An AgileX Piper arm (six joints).
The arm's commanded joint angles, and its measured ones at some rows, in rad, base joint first. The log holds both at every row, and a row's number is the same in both.
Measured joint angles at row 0: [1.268, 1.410, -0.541, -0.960, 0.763, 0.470]
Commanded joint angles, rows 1 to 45: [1.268, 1.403, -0.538, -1.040, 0.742, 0.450]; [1.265, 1.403, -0.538, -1.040, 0.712, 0.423]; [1.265, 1.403, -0.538, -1.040, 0.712, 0.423]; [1.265, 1.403, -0.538, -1.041, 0.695, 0.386]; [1.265, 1.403, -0.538, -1.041, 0.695, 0.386]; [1.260, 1.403, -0.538, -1.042, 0.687, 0.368]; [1.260, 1.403, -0.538, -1.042, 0.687, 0.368]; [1.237, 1.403, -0.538, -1.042, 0.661, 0.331]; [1.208, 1.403, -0.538, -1.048, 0.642, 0.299]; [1.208, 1.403, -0.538, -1.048, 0.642, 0.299]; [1.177, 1.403, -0.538, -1.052, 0.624, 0.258]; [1.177, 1.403, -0.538, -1.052, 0.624, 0.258]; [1.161, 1.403, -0.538, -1.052, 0.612, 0.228]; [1.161, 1.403, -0.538, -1.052, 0.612, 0.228]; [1.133, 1.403, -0.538, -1.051, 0.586, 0.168]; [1.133, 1.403, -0.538, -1.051, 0.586, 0.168]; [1.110, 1.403, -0.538, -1.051, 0.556, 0.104]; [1.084, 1.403, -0.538, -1.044, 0.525, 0.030]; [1.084, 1.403, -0.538, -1.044, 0.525, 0.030]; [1.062, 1.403, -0.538, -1.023, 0.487, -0.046]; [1.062, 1.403, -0.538, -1.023, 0.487, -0.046]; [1.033, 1.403, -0.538, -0.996, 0.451, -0.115]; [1.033, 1.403, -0.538, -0.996, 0.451, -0.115]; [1.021, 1.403, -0.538, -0.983, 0.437, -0.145]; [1.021, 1.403, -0.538, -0.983, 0.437, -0.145]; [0.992, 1.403, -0.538, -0.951, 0.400, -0.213]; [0.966, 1.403, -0.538, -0.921, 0.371, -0.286]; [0.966, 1.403, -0.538, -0.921, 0.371, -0.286]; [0.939, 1.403, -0.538, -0.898, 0.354, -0.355]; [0.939, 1.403, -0.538, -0.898, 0.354, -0.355]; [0.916, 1.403, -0.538, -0.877, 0.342, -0.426]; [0.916, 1.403, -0.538, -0.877, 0.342, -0.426]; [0.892, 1.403, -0.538, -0.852, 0.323, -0.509]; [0.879, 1.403, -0.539, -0.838, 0.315, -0.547]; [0.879, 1.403, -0.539, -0.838, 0.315, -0.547]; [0.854, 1.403, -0.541, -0.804, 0.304, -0.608]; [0.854, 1.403, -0.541, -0.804, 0.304, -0.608]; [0.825, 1.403, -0.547, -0.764, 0.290, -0.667]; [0.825, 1.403, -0.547, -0.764, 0.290, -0.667]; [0.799, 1.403, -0.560, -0.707, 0.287, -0.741]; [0.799, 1.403, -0.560, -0.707, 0.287, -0.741]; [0.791, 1.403, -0.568, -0.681, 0.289, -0.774]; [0.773, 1.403, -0.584, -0.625, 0.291, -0.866]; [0.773, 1.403, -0.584, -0.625, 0.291, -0.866]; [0.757, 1.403, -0.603, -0.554, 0.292, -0.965]
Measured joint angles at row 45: [0.780, 1.413, -0.564, -0.628, 0.334, -0.827]
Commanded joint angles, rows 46 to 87: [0.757, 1.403, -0.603, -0.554, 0.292, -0.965]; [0.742, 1.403, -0.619, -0.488, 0.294, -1.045]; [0.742, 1.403, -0.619, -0.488, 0.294, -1.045]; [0.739, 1.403, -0.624, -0.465, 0.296, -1.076]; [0.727, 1.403, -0.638, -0.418, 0.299, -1.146]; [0.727, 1.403, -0.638, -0.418, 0.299, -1.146]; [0.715, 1.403, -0.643, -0.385, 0.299, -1.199]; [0.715, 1.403, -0.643, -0.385, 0.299, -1.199]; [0.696, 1.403, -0.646, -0.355, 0.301, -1.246]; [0.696, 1.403, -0.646, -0.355, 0.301, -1.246]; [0.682, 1.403, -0.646, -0.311, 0.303, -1.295]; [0.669, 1.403, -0.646, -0.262, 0.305, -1.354]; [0.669, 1.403, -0.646, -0.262, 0.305, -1.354]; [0.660, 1.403, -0.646, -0.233, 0.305, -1.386]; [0.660, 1.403, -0.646, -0.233, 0.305, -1.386]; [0.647, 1.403, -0.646, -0.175, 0.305, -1.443]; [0.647, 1.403, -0.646, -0.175, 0.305, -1.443]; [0.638, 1.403, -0.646, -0.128, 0.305, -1.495]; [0.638, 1.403, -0.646, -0.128, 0.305, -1.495]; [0.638, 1.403, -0.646, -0.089, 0.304, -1.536]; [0.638, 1.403, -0.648, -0.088, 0.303, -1.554]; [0.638, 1.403, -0.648, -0.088, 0.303, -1.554]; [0.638, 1.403, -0.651, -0.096, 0.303, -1.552]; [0.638, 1.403, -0.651, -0.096, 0.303, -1.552]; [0.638, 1.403, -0.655, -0.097, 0.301, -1.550]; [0.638, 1.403, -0.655, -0.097, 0.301, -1.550]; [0.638, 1.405, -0.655, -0.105, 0.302, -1.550]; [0.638, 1.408, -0.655, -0.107, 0.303, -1.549]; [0.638, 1.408, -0.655, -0.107, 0.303, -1.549]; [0.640, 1.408, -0.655, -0.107, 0.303, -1.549]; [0.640, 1.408, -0.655, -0.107, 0.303, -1.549]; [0.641, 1.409, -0.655, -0.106, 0.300, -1.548]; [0.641, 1.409, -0.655, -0.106, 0.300, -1.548]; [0.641, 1.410, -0.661, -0.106, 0.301, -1.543]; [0.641, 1.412, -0.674, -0.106, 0.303, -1.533]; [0.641, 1.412, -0.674, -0.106, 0.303, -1.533]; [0.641, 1.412, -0.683, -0.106, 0.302, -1.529]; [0.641, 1.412, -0.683, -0.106, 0.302, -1.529]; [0.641, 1.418, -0.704, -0.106, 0.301, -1.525]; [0.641, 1.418, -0.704, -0.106, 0.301, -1.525]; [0.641, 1.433, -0.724, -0.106, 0.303, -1.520]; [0.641, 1.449, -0.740, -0.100, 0.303, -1.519]
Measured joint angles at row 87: [0.641, 1.439, -0.706, -0.102, 0.359, -1.534]
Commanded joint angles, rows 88 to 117: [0.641, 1.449, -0.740, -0.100, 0.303, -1.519]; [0.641, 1.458, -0.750, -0.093, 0.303, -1.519]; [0.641, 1.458, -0.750, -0.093, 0.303, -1.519]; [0.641, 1.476, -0.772, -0.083, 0.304, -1.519]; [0.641, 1.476, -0.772, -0.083, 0.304, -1.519]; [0.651, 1.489, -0.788, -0.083, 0.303, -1.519]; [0.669, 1.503, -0.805, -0.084, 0.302, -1.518]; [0.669, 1.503, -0.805, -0.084, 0.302, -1.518]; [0.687, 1.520, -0.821, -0.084, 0.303, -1.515]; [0.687, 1.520, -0.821, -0.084, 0.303, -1.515]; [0.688, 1.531, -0.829, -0.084, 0.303, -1.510]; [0.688, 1.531, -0.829, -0.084, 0.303, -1.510]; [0.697, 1.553, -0.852, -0.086, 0.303, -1.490]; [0.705, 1.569, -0.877, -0.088, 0.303, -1.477]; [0.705, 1.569, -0.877, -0.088, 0.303, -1.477]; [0.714, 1.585, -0.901, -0.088, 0.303, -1.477]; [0.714, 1.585, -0.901, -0.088, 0.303, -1.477]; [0.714, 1.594, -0.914, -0.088, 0.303, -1.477]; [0.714, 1.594, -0.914, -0.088, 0.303, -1.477]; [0.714, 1.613, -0.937, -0.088, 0.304, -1.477]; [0.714, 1.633, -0.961, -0.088, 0.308, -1.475]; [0.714, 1.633, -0.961, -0.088, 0.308, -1.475]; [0.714, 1.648, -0.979, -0.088, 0.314, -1.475]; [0.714, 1.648, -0.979, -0.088, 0.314, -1.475]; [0.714, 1.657, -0.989, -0.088, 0.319, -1.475]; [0.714, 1.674, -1.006, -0.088, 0.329, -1.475]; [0.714, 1.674, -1.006, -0.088, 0.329, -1.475]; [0.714, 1.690, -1.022, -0.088, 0.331, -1.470]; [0.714, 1.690, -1.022, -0.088, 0.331, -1.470]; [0.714, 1.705, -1.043, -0.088, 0.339, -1.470]
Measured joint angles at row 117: [0.711, 1.698, -1.005, -0.090, 0.375, -1.483]
